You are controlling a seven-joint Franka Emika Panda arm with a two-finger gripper.
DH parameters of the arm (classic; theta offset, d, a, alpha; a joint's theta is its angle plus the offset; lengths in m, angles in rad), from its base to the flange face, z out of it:
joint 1: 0 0.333 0 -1.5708
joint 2: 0 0 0 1.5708
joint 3: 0 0.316 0.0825 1.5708
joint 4: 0 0 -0.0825 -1.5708
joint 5: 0 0.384 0 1.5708
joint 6: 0 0 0.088 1.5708
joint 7: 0 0.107 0 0
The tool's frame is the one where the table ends.
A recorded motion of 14 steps. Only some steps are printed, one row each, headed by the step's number.
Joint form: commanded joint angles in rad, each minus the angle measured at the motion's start. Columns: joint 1, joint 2, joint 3, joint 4, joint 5, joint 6, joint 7.
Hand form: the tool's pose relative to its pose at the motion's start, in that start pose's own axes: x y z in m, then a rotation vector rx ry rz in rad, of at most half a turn. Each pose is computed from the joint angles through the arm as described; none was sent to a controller.
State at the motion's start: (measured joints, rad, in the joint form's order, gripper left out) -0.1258 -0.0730 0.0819 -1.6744 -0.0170 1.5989 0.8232
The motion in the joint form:
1: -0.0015 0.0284 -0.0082 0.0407 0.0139 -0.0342 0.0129
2: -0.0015 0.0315 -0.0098 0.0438 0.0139 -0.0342 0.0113
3: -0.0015 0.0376 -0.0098 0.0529 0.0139 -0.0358 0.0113
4: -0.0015 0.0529 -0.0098 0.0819 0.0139 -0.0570 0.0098
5: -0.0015 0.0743 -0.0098 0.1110 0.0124 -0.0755 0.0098
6: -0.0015 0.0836 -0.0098 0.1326 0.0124 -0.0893 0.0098
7: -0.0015 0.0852 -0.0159 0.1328 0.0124 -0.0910 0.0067
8: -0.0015 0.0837 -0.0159 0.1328 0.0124 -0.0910 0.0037
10: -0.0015 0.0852 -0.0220 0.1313 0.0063 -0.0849 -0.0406
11: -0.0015 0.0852 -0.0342 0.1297 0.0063 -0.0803 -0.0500
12: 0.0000 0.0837 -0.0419 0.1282 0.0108 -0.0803 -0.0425
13: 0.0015 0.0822 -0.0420 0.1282 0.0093 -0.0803 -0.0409
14: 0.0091 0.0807 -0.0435 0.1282 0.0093 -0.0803 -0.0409
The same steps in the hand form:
1: 0.0072 -0.0012 -0.0010 -0.0049 -0.0271 0.0227
2: 0.0086 -0.0012 -0.0008 -0.0047 -0.0274 0.0227
3: 0.0100 -0.0025 -0.0016 -0.0033 -0.0267 0.0227
4: 0.0123 -0.0044 -0.0052 -0.0080 -0.0326 0.0211
5: 0.0161 -0.0075 -0.0055 -0.0159 -0.0400 0.0210
6: 0.0175 -0.0085 -0.0093 -0.0165 -0.0415 0.0211
7: 0.0201 -0.0064 -0.0083 -0.0186 -0.0438 0.0240
8: 0.0198 -0.0061 -0.0092 -0.0175 -0.0427 0.0210
10: 0.0234 -0.0041 -0.0081 -0.0186 -0.0368 -0.0169
11: 0.0285 0.0003 -0.0075 -0.0164 -0.0349 -0.0141
12: 0.0302 0.0026 -0.0076 -0.0134 -0.0381 -0.0006
13: 0.0295 0.0025 -0.0084 -0.0135 -0.0359 -0.0003
14: 0.0268 0.0005 -0.0093 -0.0125 -0.0346 -0.0064

